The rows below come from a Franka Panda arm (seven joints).
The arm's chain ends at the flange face. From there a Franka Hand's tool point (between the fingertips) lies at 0.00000 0.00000 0.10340 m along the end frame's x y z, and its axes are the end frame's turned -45 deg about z.
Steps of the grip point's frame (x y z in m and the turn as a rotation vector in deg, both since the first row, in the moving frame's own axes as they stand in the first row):
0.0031, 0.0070, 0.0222, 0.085, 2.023, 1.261
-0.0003, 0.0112, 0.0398, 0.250, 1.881, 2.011
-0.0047, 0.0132, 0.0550, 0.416, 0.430, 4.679
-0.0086, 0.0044, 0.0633, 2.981, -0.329, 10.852
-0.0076, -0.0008, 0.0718, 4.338, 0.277, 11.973
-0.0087, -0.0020, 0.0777, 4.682, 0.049, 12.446
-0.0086, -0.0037, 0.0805, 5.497, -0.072, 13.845
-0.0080, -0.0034, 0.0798, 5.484, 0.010, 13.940
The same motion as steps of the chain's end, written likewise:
0.0046, 0.0054, 0.0223, 1.491, 1.370, 1.261
0.0056, 0.0108, 0.0399, 1.507, 1.153, 2.011
0.0059, 0.0137, 0.0550, 0.598, 0.010, 4.679
0.0009, 0.0130, 0.0634, 1.875, -2.341, 10.852
-0.0014, 0.0112, 0.0721, 3.263, -2.872, 11.973
-0.0024, 0.0114, 0.0780, 3.345, -3.276, 12.446
-0.0025, 0.0112, 0.0810, 3.836, -3.938, 13.845
-0.0020, 0.0110, 0.0803, 3.885, -3.871, 13.940

